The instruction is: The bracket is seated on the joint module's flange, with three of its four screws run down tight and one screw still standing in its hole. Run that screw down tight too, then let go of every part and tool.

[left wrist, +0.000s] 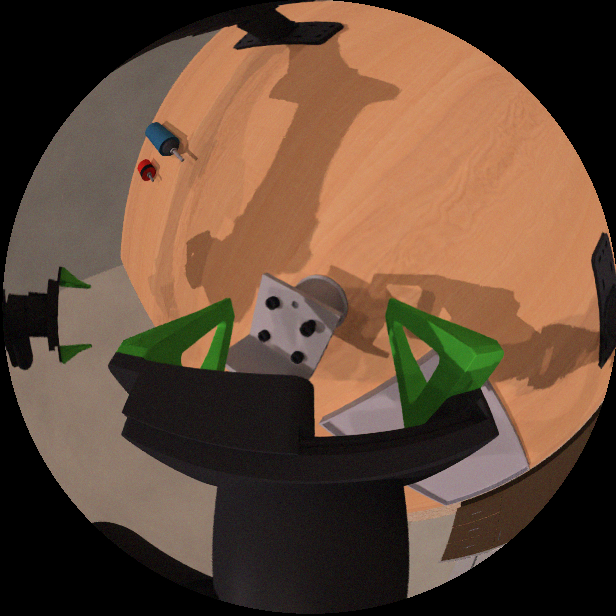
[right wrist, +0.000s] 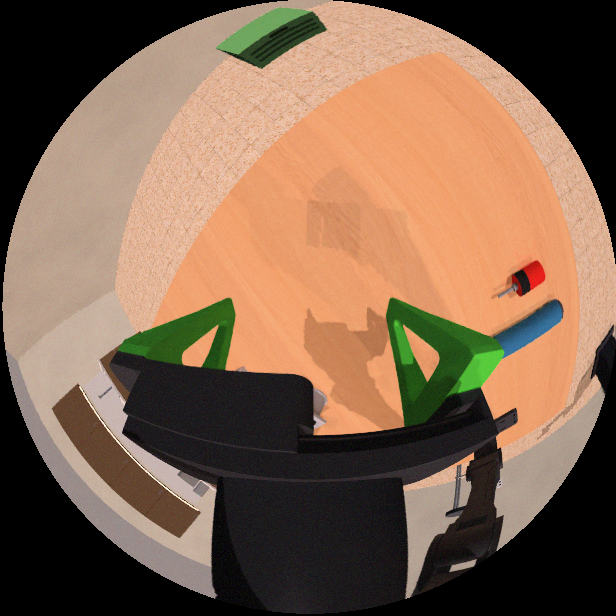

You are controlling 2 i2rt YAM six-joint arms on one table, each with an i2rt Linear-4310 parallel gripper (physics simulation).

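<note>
In the left wrist view a grey bracket (left wrist: 285,333) sits on the round grey joint module (left wrist: 327,295), with dark screw heads on its face. My left gripper (left wrist: 307,339) is open and empty, its green fingers on either side of the bracket, just above it. A blue-handled driver (left wrist: 163,139) and a short red driver (left wrist: 147,170) lie far off at the table's left edge. In the right wrist view my right gripper (right wrist: 310,341) is open and empty over bare table. The blue driver (right wrist: 528,327) lies just past its right finger, the red driver (right wrist: 525,279) beyond that.
A flat grey plate (left wrist: 448,436) lies under the left gripper's right finger near the table's front edge. Black mount plates sit at the far edge (left wrist: 287,28) and at the right (left wrist: 603,298). The right arm's fingertips (left wrist: 71,313) show at the left. A green vent (right wrist: 270,35) lies off the table.
</note>
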